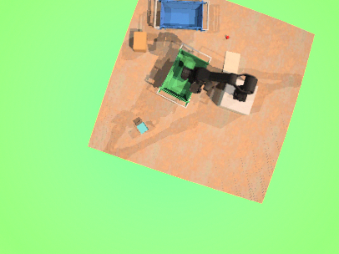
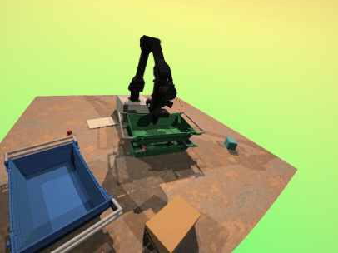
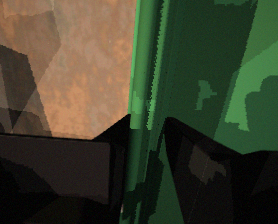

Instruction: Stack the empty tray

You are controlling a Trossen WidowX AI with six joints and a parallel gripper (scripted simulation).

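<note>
Now: gripper tip 80 mm short of the green tray, 30 mm to the left of it and 30 mm below it. Also, from my gripper tip: beige flat plate 240 mm behind, 190 mm to the right, 80 mm below; teal cube 340 mm to the left, 290 mm ahead, 60 mm below; red block 370 mm to the right, 190 mm behind, 70 mm below.
</note>
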